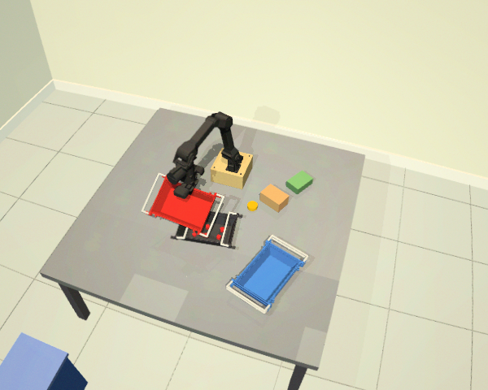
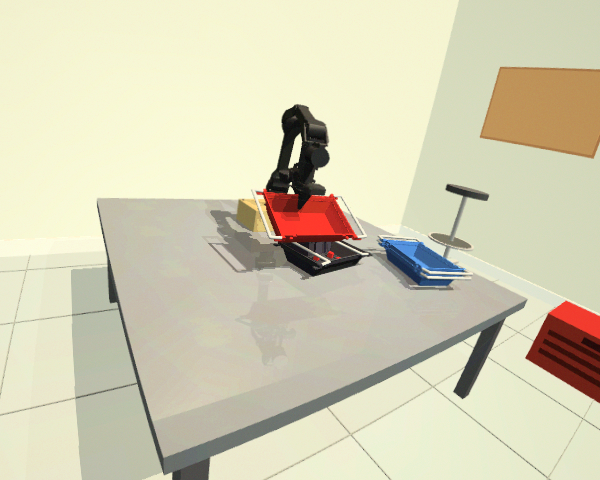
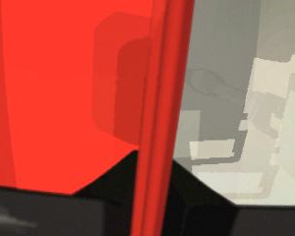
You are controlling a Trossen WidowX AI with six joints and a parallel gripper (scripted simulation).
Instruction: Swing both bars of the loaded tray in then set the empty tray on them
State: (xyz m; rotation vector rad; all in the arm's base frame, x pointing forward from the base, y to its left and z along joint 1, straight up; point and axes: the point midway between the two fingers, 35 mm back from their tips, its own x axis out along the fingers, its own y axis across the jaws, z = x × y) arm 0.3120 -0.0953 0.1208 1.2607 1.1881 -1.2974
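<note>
The red tray lies 80 mm ahead of my gripper tip, 10 mm to the right of it and 10 mm below it. Also, from my gripper tip: orange block: 340 mm to the left, 240 mm behind, 150 mm below; then green block: 430 mm to the left, 400 mm behind, 160 mm below; then yellow disc: 250 mm to the left, 170 mm below, 170 mm behind.
</note>
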